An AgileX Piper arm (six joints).
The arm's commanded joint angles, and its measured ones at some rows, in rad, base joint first. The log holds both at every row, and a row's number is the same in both.
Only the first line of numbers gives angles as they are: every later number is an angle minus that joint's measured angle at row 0.
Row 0, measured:
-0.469 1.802 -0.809 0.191 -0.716 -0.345
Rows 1 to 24, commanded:
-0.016 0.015 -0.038 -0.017 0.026 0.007
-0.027 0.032 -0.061 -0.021 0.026 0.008
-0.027 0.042 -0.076 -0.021 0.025 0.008
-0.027 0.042 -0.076 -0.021 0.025 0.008
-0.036 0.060 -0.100 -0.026 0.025 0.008
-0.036 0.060 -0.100 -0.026 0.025 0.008
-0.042 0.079 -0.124 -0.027 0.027 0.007
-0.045 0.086 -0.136 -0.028 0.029 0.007
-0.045 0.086 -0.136 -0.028 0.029 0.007
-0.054 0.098 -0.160 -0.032 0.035 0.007
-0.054 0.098 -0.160 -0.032 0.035 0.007
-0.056 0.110 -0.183 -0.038 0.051 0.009
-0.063 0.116 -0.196 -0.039 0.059 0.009
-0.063 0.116 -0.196 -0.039 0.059 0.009
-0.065 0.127 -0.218 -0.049 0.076 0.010
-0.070 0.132 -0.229 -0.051 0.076 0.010
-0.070 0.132 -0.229 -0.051 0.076 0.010
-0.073 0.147 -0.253 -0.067 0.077 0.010
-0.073 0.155 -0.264 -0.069 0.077 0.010
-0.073 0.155 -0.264 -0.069 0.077 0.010
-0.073 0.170 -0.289 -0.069 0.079 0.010
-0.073 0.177 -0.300 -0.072 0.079 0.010
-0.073 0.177 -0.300 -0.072 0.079 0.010
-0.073 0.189 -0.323 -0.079 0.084 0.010
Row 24, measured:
-0.099 0.174 -0.267 0.031 0.095 0.014
